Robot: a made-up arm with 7 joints.
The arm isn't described. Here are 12 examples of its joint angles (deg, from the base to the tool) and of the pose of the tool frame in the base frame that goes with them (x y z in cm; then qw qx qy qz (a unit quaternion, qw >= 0)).
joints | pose
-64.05 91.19 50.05 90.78 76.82 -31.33 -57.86 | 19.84 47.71 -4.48 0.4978 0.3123 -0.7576 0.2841
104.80 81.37 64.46 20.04 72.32 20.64 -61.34 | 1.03 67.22 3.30 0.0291 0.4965 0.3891 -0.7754
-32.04 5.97 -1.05 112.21 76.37 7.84 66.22 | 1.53 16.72 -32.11 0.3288 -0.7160 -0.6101 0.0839
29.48 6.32 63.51 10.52 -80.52 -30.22 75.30 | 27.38 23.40 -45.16 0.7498 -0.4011 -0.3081 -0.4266
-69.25 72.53 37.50 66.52 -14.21 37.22 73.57 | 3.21 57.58 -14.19 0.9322 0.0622 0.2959 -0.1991
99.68 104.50 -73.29 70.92 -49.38 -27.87 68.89 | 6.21 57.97 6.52 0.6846 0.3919 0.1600 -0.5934
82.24 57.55 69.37 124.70 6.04 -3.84 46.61 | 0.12 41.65 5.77 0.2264 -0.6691 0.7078 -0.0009
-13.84 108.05 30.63 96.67 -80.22 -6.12 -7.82 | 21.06 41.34 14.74 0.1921 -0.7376 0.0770 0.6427
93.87 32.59 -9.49 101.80 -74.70 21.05 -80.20 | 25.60 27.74 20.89 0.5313 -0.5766 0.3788 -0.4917
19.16 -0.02 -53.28 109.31 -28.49 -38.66 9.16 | 19.56 -0.69 -22.26 0.0212 0.2358 0.8785 0.4149
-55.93 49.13 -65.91 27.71 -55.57 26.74 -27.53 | -31.09 47.77 -25.56 0.2458 0.0116 0.1704 -0.9542
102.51 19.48 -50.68 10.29 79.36 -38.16 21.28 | 49.63 29.56 13.31 0.2356 -0.1009 -0.9642 0.0678
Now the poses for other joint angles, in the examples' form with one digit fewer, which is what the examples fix.
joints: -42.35 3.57 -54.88 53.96 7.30 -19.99 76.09
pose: -24.4 4.1 -40.5 0.464 -0.834 -0.037 -0.295
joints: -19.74 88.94 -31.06 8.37 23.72 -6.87 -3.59
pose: 1.5 67.9 -3.2 0.709 0.657 0.073 -0.246
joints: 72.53 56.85 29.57 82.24 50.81 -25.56 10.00
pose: 16.5 50.3 12.7 0.224 -0.126 0.962 -0.093
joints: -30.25 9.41 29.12 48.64 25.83 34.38 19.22
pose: -11.6 29.1 -45.6 0.916 -0.090 -0.011 0.391
